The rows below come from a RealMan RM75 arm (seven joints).
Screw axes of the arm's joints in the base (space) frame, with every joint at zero. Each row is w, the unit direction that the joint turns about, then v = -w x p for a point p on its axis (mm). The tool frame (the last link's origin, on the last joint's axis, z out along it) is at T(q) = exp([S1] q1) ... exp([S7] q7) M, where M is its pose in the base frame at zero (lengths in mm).
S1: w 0 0 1 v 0 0 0
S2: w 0 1 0 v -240.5 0 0
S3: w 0 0 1 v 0 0 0
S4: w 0 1 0 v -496.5 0 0
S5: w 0 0 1 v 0 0 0
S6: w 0 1 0 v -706.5 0 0
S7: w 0 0 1 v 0 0 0
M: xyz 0 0 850.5 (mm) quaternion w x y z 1 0 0 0
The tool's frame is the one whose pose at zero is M.
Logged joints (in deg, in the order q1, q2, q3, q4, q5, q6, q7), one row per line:
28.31, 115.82, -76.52, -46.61, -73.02, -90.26, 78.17
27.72, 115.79, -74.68, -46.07, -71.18, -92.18, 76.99
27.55, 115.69, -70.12, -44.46, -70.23, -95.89, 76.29
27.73, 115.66, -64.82, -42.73, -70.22, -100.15, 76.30
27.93, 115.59, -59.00, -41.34, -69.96, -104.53, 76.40
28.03, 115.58, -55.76, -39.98, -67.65, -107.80, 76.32
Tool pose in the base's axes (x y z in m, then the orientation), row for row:
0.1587, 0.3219, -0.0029, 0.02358, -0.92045, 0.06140, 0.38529
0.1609, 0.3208, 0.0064, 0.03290, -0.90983, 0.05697, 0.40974
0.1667, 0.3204, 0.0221, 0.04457, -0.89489, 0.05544, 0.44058
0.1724, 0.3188, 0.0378, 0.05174, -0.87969, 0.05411, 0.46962
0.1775, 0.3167, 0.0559, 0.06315, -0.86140, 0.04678, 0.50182
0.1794, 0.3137, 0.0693, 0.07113, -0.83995, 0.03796, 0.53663
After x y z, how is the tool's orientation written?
As a quaternion, w x y z.
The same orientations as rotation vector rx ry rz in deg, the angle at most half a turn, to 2 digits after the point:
-163.24, 10.89, 68.33
-160.43, 10.05, 72.25
-156.66, 9.71, 77.13
-153.33, 9.43, 81.86
-149.11, 8.10, 86.87
-144.71, 6.54, 92.45

